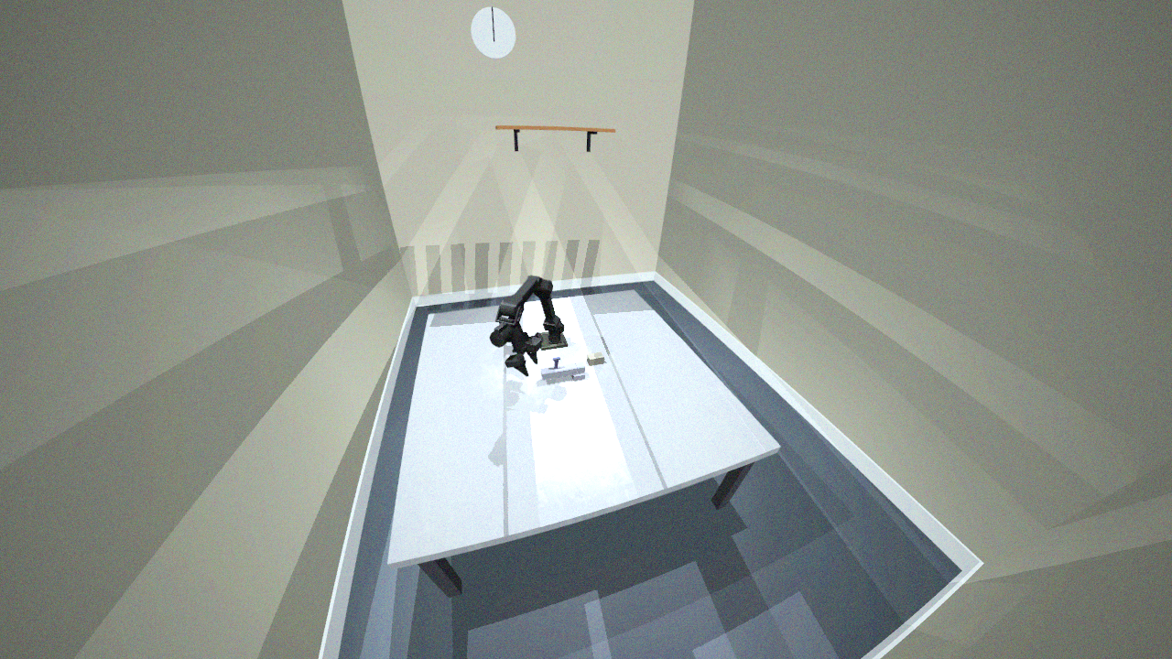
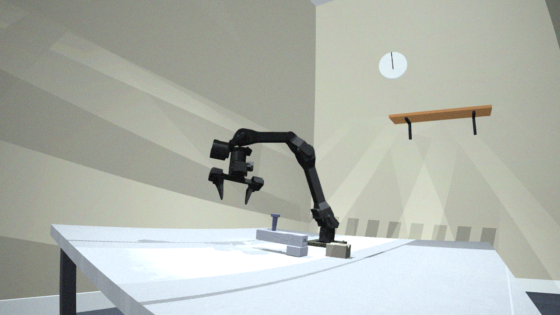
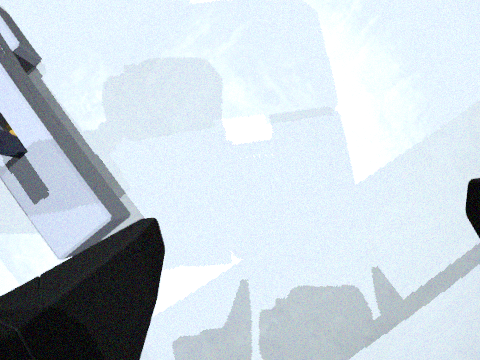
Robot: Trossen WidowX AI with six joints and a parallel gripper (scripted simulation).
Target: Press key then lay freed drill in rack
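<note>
My gripper tip is 10 cm to the right of the blue key, 10 cm past it and 6 cm above it. From my gripper tip the other things lie so: grey housing block (13 cm to the left, 11 cm below, 10 cm behind); then rack (29 cm to the left, 20 cm behind, 14 cm below); then drill (15 cm to the left, 11 cm below, 10 cm behind).
</note>
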